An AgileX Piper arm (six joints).
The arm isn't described. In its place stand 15 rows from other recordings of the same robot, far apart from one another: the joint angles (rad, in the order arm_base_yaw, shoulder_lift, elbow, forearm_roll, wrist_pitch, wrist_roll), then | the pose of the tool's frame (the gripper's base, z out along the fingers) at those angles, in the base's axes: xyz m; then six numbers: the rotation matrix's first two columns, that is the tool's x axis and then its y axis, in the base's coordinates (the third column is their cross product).
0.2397 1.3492 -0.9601 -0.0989 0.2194 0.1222 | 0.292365, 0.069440, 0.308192, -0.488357, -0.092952, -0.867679, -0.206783, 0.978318, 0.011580
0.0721 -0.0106 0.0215 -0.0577 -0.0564 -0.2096 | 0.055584, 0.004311, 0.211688, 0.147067, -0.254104, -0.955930, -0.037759, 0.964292, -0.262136
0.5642 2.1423 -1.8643 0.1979 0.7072 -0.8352 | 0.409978, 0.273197, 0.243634, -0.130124, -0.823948, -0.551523, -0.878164, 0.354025, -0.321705
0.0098 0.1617 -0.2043 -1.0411 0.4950 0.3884 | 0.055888, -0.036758, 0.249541, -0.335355, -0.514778, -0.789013, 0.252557, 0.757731, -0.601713
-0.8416 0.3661 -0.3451 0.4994 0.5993 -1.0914 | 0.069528, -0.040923, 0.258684, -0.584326, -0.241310, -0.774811, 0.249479, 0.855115, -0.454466
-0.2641 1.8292 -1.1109 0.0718 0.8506 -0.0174 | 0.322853, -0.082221, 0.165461, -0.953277, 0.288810, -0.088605, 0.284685, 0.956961, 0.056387
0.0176 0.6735 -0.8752 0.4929 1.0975 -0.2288 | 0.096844, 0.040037, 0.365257, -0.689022, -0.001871, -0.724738, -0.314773, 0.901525, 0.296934
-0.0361 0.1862 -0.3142 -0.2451 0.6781 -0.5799 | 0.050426, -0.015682, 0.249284, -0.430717, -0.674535, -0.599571, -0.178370, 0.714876, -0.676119
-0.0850 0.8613 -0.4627 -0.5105 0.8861 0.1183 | 0.123312, -0.045074, 0.230335, -0.931752, -0.125230, -0.340815, 0.035123, 0.903153, -0.427881
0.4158 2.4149 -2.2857 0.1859 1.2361 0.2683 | 0.464234, 0.222346, 0.207554, -0.971336, -0.080102, -0.223809, -0.137281, 0.957663, 0.253052
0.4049 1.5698 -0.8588 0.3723 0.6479 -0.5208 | 0.252903, 0.130125, 0.192910, -0.750150, -0.552038, -0.364045, -0.628181, 0.766866, 0.131552
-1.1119 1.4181 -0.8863 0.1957 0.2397 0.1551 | 0.137421, -0.268654, 0.262839, 0.035739, 0.691069, -0.721905, 0.922022, 0.255839, 0.290556
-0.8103 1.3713 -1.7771 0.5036 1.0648 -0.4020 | 0.209950, -0.164948, 0.504954, -0.392059, 0.227209, -0.891440, 0.351767, 0.932406, 0.082941
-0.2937 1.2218 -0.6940 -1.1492 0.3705 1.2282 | 0.227597, -0.100245, 0.266156, -0.479576, 0.249223, -0.841365, 0.588511, 0.802562, -0.097721
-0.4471 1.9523 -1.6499 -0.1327 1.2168 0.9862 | 0.358860, -0.184592, 0.249262, -0.167313, 0.968865, -0.182503, 0.983221, 0.177621, 0.041563
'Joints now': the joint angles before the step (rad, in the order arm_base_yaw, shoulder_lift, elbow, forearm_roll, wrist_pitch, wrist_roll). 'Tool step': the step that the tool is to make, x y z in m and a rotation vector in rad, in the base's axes. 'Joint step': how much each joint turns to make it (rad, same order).
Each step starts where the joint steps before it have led.
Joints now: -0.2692, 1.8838, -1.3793, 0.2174, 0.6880, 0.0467
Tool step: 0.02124, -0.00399, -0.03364, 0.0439, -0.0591, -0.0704
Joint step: 0.0008, 0.1034, -0.0084, 0.0833, -0.1453, 0.0008
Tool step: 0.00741, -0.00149, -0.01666, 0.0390, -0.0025, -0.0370
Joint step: -0.0019, 0.0500, -0.0101, 0.0507, -0.0338, 0.0001
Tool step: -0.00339, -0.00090, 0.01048, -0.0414, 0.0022, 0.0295
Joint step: 0.0000, -0.0269, -0.0013, -0.0530, 0.0197, 0.0036
